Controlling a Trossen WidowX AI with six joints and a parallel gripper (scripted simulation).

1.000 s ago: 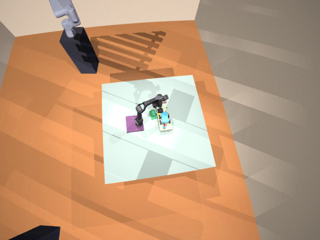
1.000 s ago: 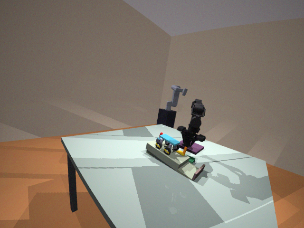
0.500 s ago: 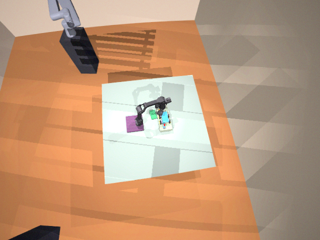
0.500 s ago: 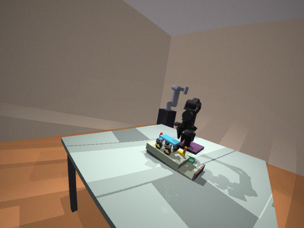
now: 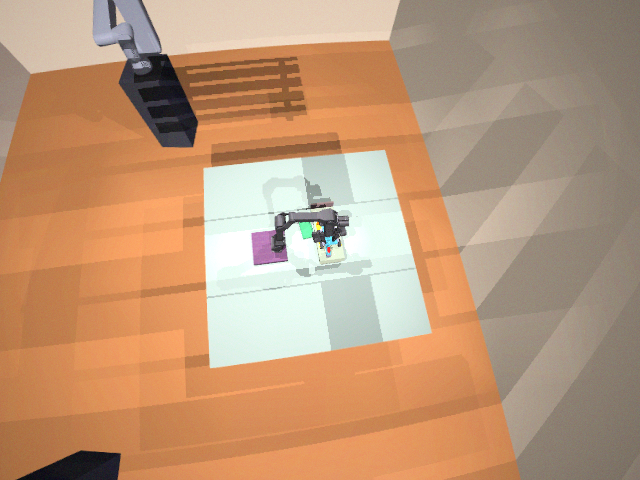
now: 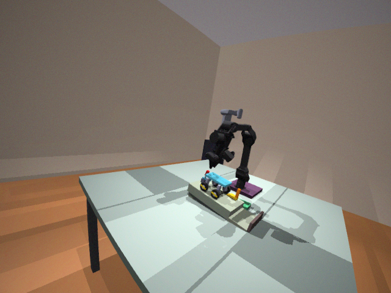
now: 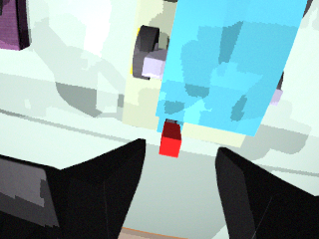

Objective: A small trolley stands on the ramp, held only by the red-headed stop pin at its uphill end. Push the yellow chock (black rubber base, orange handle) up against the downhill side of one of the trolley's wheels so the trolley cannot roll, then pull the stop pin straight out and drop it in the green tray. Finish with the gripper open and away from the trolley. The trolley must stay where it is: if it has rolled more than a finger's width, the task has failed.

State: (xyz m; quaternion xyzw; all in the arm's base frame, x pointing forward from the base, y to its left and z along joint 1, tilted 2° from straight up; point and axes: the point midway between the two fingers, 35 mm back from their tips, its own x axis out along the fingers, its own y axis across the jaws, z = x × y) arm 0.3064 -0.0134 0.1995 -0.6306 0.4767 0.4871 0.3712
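Now: the stop pin 40 mm to the right of my gripper tip and 60 mm below it. Also, from my gripper tip: ramp 10 mm ahead, 70 mm to the left, 150 mm below; blue-topped trolley 10 mm ahead, 60 mm to the left, 80 mm below; yellow chock 60 mm behind, 140 mm to the left, 110 mm below.
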